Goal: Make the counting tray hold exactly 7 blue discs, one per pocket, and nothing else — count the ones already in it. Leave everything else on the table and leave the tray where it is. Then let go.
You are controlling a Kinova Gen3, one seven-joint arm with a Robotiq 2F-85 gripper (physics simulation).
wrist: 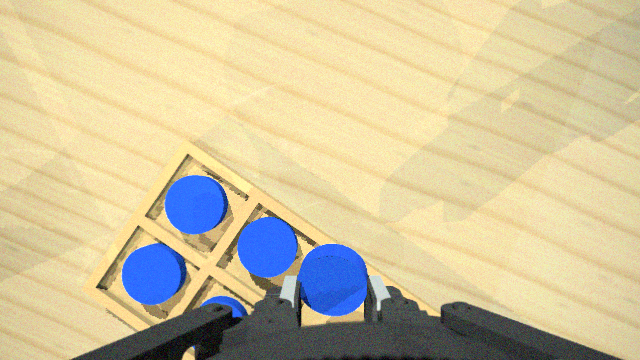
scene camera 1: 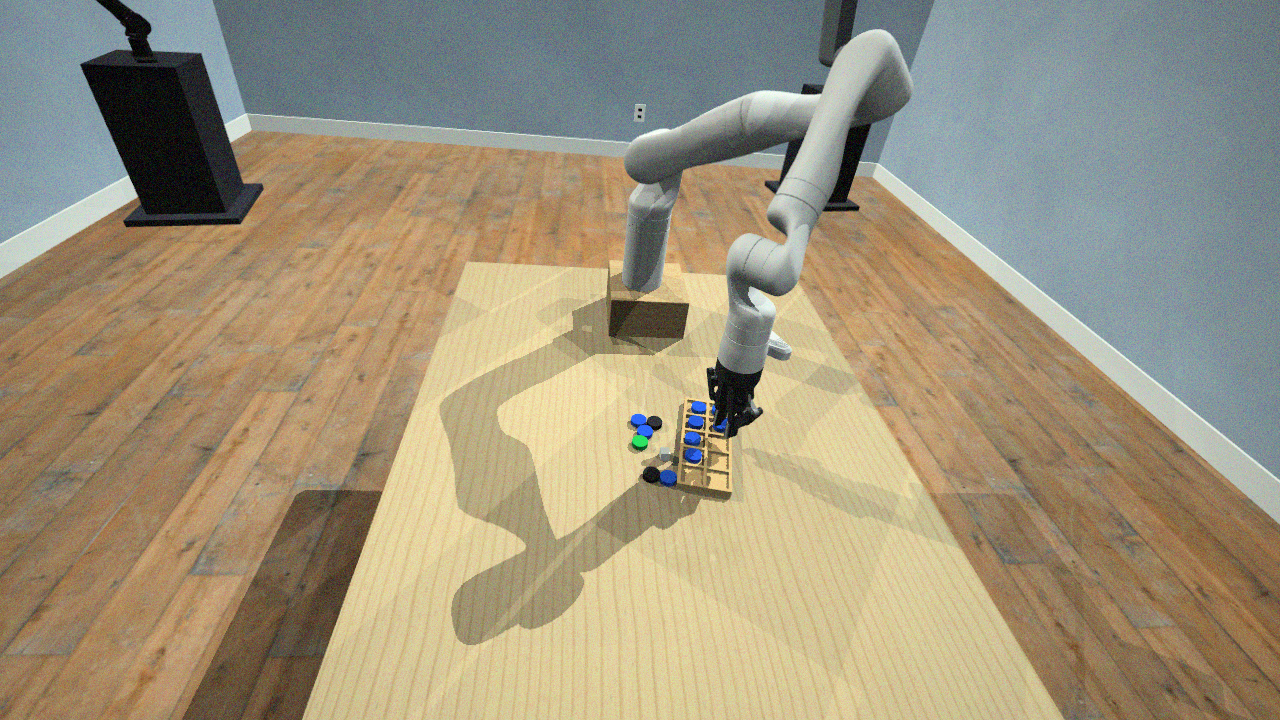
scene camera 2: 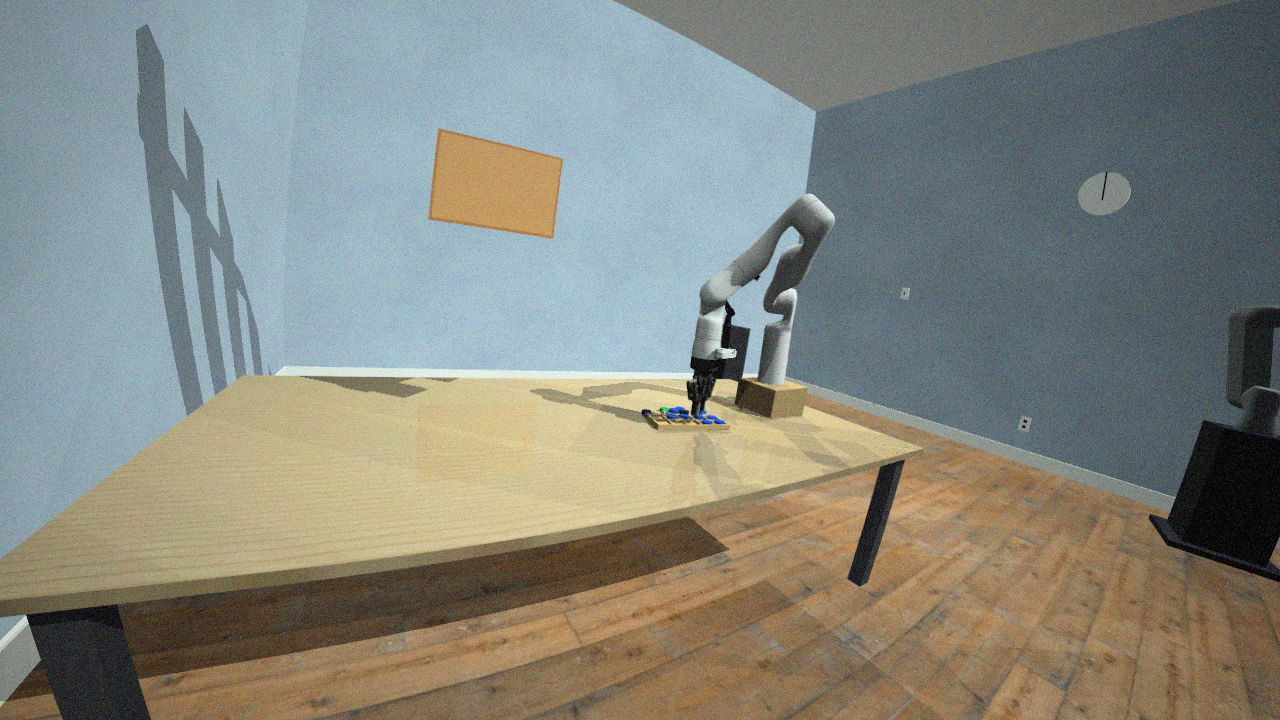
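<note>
The wooden counting tray (scene camera 1: 705, 488) (scene camera 2: 693, 427) (wrist: 118, 250) has two columns of pockets. Its left column in scene camera 1 holds several blue discs, including one (scene camera 1: 692, 455) farthest toward the camera. Two more, a corner disc (wrist: 196, 204) and its neighbour (wrist: 267, 247), sit in the right column. My gripper (scene camera 1: 732, 431) (scene camera 2: 698, 413) (wrist: 332, 297) points down over the tray, shut on a blue disc (wrist: 333, 272). The held disc is over the third pocket of the right column and looks slightly above the seated ones; the exact height is unclear. The fingers partly hide the tray.
Left of the tray lie loose blue discs (scene camera 1: 638, 420) (scene camera 1: 644, 431), a black disc (scene camera 1: 654, 422) and a green disc (scene camera 1: 640, 441). A white cube (scene camera 1: 665, 454) is near the tray's side. Another black disc (scene camera 1: 650, 474) and blue disc (scene camera 1: 667, 478) lie by its near-left corner.
</note>
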